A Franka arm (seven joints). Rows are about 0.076 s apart.
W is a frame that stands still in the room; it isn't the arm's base.
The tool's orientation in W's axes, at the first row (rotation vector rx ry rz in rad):
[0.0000 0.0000 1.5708]
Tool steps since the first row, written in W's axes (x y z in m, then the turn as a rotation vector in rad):
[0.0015 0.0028 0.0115 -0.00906 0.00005 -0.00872]
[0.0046 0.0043 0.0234 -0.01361 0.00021 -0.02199]
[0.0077 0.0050 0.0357 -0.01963 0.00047 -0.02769]
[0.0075 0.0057 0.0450 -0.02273 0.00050 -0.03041]
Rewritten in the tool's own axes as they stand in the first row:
[0.0028 -0.0015 0.0115 0.00005 0.00906 -0.00872]
[0.0043 -0.0046 0.0234 0.00021 0.01361 -0.02199]
[0.0050 -0.0077 0.0357 0.00047 0.01963 -0.02769]
[0.0057 -0.0075 0.0450 0.00050 0.02273 -0.03041]

